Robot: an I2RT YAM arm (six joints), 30 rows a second.
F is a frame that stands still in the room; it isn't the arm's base.
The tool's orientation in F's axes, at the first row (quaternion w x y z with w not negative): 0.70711, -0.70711, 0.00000, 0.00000
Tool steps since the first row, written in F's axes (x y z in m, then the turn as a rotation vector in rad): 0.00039, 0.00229, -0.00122, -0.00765, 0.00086, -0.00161; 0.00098, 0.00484, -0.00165, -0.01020, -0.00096, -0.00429; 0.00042, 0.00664, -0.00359, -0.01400, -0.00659, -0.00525; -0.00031, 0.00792, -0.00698, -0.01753, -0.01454, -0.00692; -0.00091, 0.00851, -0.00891, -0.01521, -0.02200, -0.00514; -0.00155, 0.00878, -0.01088, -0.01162, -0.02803, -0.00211; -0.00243, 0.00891, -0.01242, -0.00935, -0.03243, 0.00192; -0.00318, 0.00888, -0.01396, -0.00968, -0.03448, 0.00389; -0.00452, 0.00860, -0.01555, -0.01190, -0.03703, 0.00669; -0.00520, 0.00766, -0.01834, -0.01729, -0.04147, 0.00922; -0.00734, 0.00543, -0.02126, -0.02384, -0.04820, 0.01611; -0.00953, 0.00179, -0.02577, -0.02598, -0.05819, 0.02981; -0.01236, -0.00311, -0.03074, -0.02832, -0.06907, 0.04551
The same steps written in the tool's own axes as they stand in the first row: 0.00039, 0.00122, 0.00229, -0.00765, 0.00161, 0.00086; 0.00098, 0.00165, 0.00484, -0.01020, 0.00429, -0.00096; 0.00042, 0.00359, 0.00664, -0.01400, 0.00525, -0.00659; -0.00031, 0.00698, 0.00792, -0.01753, 0.00692, -0.01454; -0.00091, 0.00891, 0.00851, -0.01521, 0.00514, -0.02200; -0.00155, 0.01088, 0.00878, -0.01162, 0.00211, -0.02803; -0.00243, 0.01242, 0.00891, -0.00935, -0.00192, -0.03243; -0.00318, 0.01396, 0.00888, -0.00968, -0.00389, -0.03448; -0.00452, 0.01555, 0.00860, -0.01190, -0.00669, -0.03703; -0.00520, 0.01834, 0.00766, -0.01729, -0.00922, -0.04147; -0.00734, 0.02126, 0.00543, -0.02384, -0.01611, -0.04820; -0.00953, 0.02577, 0.00179, -0.02598, -0.02981, -0.05819; -0.01236, 0.03074, -0.00311, -0.02832, -0.04551, -0.06907
